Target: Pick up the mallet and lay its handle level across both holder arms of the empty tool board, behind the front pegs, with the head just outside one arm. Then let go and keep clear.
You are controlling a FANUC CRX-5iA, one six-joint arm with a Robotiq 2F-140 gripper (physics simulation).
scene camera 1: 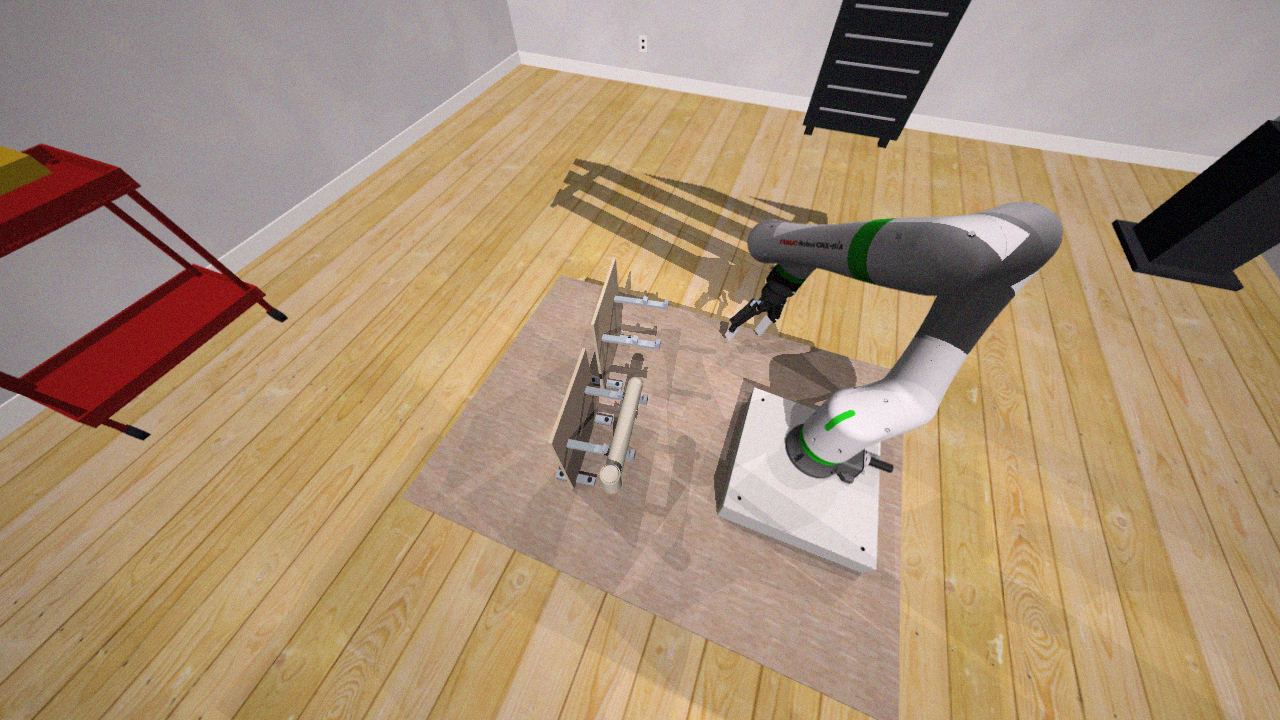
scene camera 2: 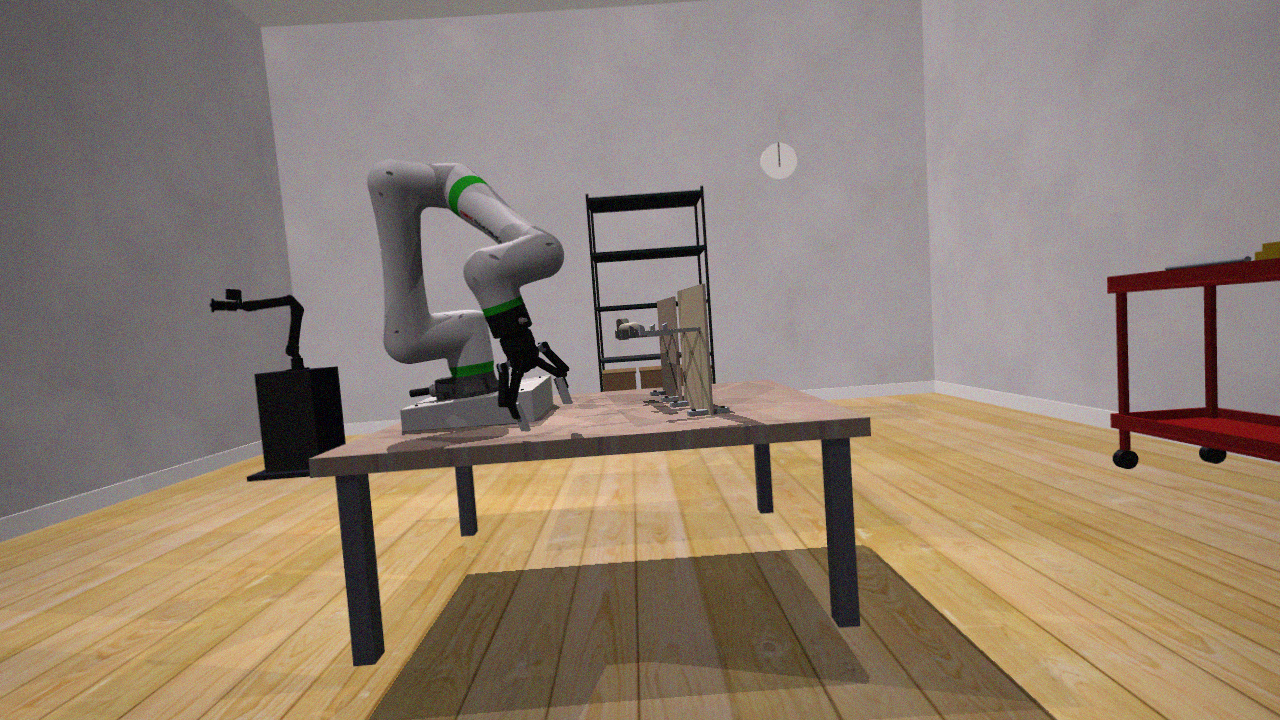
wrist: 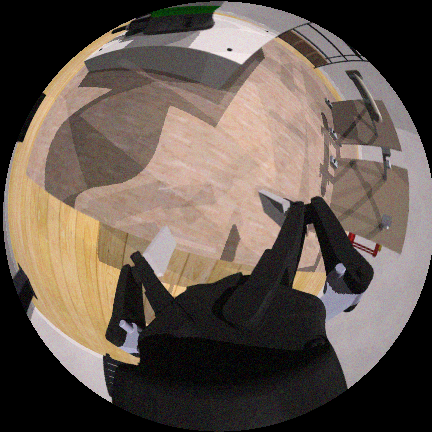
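Seen in the pictures: gripper, fingertip midpoint: (scene camera 1: pixel 743 335) (scene camera 2: pixel 547 416) (wrist: pixel 214 218); arm's base, origin of the base link: (scene camera 1: pixel 812 450) (scene camera 2: pixel 476 393).
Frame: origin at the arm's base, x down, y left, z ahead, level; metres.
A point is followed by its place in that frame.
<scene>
The mallet (scene camera 1: pixel 626 420) @[x -0.179, y 0.170, z 0.465 m] (wrist: pixel 365 92) is pale and lies level across the arms of one tool board (scene camera 1: pixel 570 419) @[x -0.177, y 0.212, z 0.589 m] (wrist: pixel 389 131). Its head (scene camera 1: pixel 610 479) @[x -0.197, y 0.314, z 0.443 m] is at the near end in scene camera 1, beyond the arm there. The empty tool board (scene camera 1: pixel 603 313) @[x -0.209, y -0.088, z 0.633 m] (scene camera 2: pixel 695 358) @[x -0.065, y -0.148, z 0.644 m] (wrist: pixel 395 200) @[x -0.195, y -0.116, z 0.638 m] stands upright beside it, with two bare holder arms (scene camera 1: pixel 640 302) @[x -0.150, y -0.210, z 0.573 m] (scene camera 1: pixel 631 341) @[x -0.150, y -0.067, z 0.546 m]. My gripper (scene camera 1: pixel 746 329) @[x 0.035, y -0.350, z 0.258 m] (scene camera 2: pixel 544 405) @[x 0.035, y -0.350, z 0.258 m] (wrist: pixel 214 218) @[x 0.035, y -0.350, z 0.258 m] is open and empty. It is low over the table, on the robot's side of the empty board and apart from both boards and the mallet.
The table (scene camera 1: pixel 698 608) @[x 0.078, y 0.447, z 0.181 m] (scene camera 2: pixel 608 445) @[x 0.099, y -0.425, z 0.400 m] carries the boards and the robot's white base (scene camera 1: pixel 805 528) @[x -0.006, y 0.207, z -0.005 m] (scene camera 2: pixel 447 417) @[x 0.048, y -0.130, z -0.050 m] (wrist: pixel 160 62) @[x 0.051, y -0.132, z 0.061 m]. Small feet (scene camera 1: pixel 586 480) @[x 0.066, y 0.270, z 0.551 m] stick out below the boards. A red cart (scene camera 1: pixel 152 344) (scene camera 2: pixel 1194 277), a dark shelf rack (scene camera 2: pixel 644 201) and a black pedestal (scene camera 2: pixel 299 416) stand away from the table.
</scene>
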